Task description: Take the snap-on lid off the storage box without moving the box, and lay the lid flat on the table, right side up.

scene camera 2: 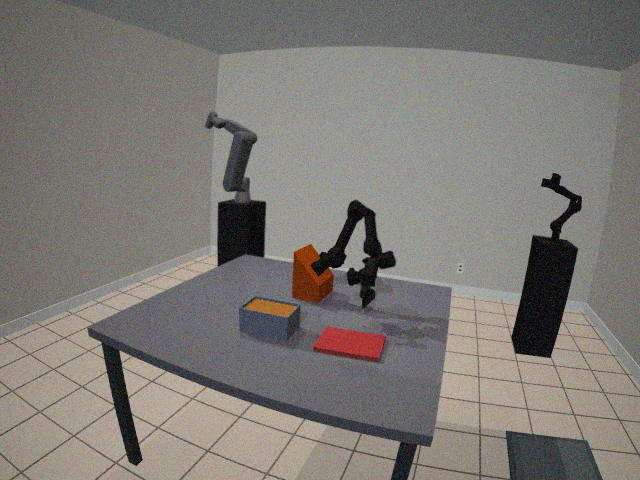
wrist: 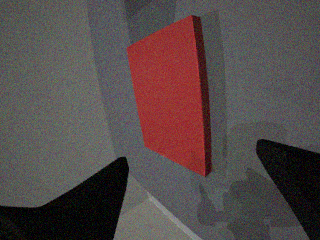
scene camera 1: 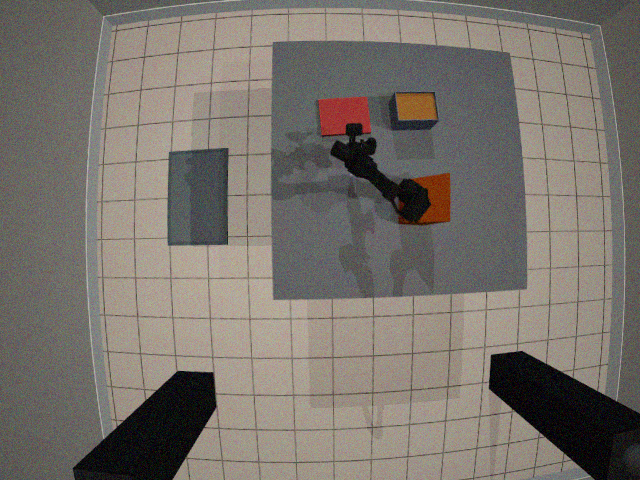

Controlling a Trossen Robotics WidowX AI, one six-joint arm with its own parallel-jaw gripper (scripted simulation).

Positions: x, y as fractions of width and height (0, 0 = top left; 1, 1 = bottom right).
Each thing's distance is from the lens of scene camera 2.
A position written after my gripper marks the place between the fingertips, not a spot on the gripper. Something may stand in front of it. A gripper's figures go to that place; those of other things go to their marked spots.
my gripper (scene camera 2: 0.57, 0.63): 156 cm
storage box (scene camera 2: 0.42, 0.66): 145 cm
red lid (scene camera 2: 0.54, 0.72): 144 cm
